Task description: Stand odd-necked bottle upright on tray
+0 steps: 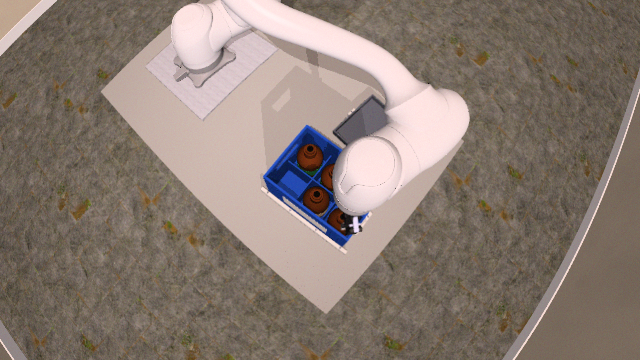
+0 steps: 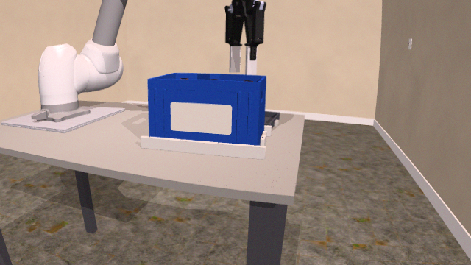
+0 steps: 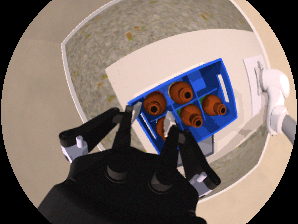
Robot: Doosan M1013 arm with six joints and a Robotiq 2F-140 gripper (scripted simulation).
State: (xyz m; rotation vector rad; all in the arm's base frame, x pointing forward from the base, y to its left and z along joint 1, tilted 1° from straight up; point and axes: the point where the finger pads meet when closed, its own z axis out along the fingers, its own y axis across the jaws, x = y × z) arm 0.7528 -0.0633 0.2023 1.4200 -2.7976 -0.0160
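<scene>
Now: the bottle 13 cm below my hand. The rest, counted from my hand: crate (10 cm behind, 3 cm to the left, 14 cm below); then dark grey tray (10 cm behind, 29 cm to the left, 21 cm below).
</scene>
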